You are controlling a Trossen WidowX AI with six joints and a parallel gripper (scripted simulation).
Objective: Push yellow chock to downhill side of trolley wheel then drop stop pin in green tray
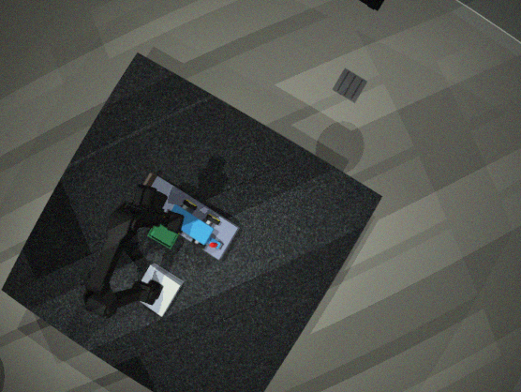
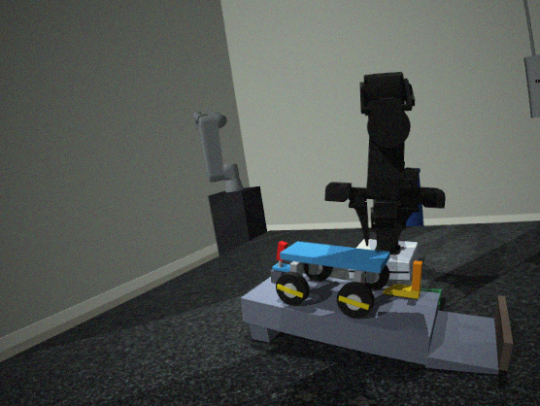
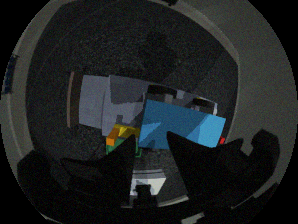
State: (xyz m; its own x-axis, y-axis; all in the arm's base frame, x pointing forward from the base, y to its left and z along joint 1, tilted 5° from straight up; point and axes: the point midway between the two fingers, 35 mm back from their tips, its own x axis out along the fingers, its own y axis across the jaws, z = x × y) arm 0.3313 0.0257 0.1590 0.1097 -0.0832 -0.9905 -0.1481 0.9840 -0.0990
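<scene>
The red-headed stop pin is 20 cm to the right of my gripper tip, 4 cm behind it and 3 cm below it. Round my gripper tip: yellow chock (8 cm below, 4 cm behind, 3 cm to the left); blue trolley (9 cm to the right, 5 cm below); grey ramp (12 cm below, 8 cm to the right).
</scene>
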